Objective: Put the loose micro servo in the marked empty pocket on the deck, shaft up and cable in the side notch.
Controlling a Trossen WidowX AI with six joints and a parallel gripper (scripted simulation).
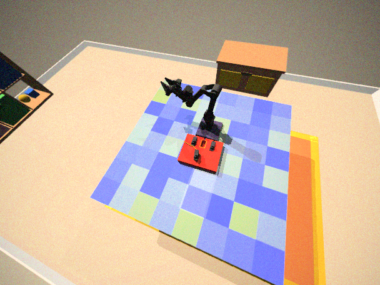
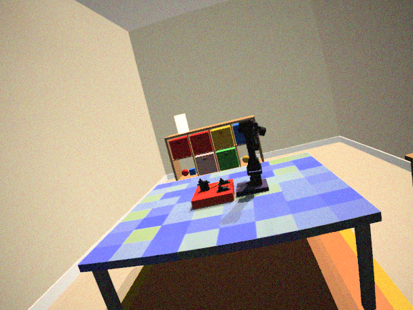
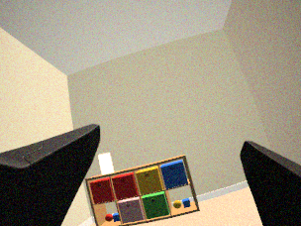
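Now: the red deck 350 mm ahead of my gripper tip, 400 mm to the left of it and 330 mm below it.
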